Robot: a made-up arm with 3 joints. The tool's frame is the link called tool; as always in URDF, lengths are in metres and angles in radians.
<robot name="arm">
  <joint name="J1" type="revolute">
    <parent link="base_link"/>
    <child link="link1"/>
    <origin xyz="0 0 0.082" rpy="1.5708 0 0"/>
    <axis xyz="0 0 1"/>
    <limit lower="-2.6" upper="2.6"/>
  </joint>
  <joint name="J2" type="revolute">
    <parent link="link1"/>
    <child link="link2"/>
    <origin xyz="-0.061 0.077 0.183" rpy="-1.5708 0 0"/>
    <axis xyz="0 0 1"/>
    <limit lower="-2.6" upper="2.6"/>
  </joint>
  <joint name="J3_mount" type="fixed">
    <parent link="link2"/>
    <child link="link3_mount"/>
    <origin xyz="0.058 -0.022 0.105" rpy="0 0 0"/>
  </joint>
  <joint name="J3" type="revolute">
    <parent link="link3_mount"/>
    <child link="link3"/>
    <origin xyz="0.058 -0.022 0.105" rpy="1.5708 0 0"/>
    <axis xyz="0 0 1"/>
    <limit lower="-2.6" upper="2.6"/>
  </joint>
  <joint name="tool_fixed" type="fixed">
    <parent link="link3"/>
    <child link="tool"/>
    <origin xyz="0.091 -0.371 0.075" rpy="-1.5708 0 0"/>
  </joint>
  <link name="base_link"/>
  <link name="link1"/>
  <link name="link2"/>
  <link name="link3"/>
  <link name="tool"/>
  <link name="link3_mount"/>
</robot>
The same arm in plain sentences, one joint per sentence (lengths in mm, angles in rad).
The arm has three revolute joints in a row. What follows holds with every joint at zero, and every direction is one of the base frame's. Joint 1 sits 82 mm along +z from the base frame's origin and turns about -y, from -2.6 to 2.6 rad. Joint 2 sits 61 mm along -x and 183 mm along -y and 77 mm along +z from joint 1 and turns about +z, from -2.6 to 2.6 rad. Joint 3 sits 116 mm along +x and 44 mm along -y and 210 mm along +z from joint 2 and turns about -y, from -2.6 to 2.6 rad. The tool frame, which is the frame that the pose is given for, sits 91 mm along +x and 75 mm along -y and 371 mm along -z from joint 3; its axes are parallel to the base frame's.
